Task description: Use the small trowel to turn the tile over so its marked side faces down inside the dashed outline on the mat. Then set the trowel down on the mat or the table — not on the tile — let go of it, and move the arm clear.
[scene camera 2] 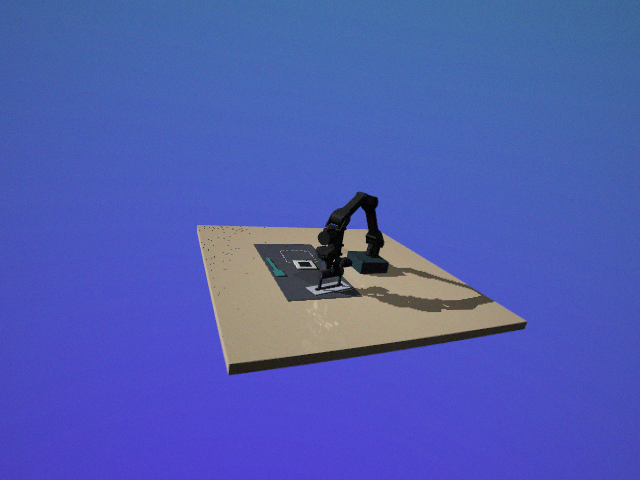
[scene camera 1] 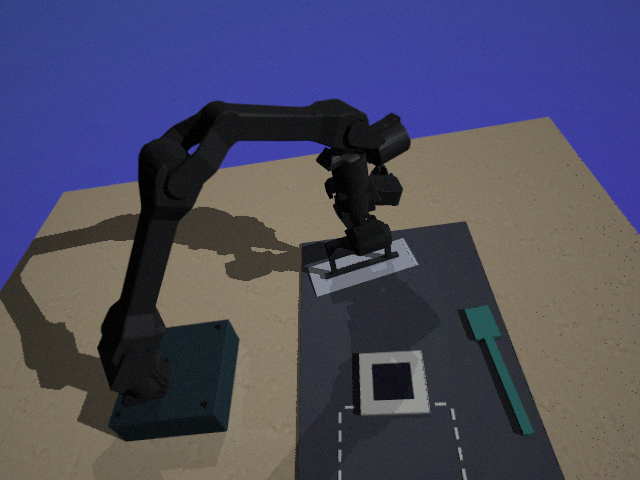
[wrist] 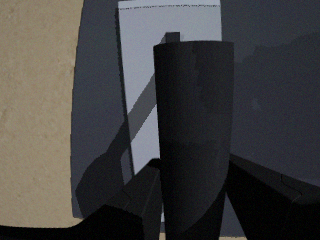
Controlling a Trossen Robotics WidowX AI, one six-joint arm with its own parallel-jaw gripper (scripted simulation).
Note:
In view: the gripper (scene camera 1: pixel 360 244), a tile (scene camera 1: pixel 394 382), a teal trowel (scene camera 1: pixel 483 327) and a dark mat (scene camera 1: pixel 421 308).
The gripper shows as well in the wrist view (wrist: pixel 190 163). The dark mat shows as well in scene camera 2 (scene camera 2: pixel 293 286) and in the wrist view (wrist: pixel 268 117). The wrist view misses the tile: it is out of frame. The wrist view misses the teal trowel: it is out of frame.

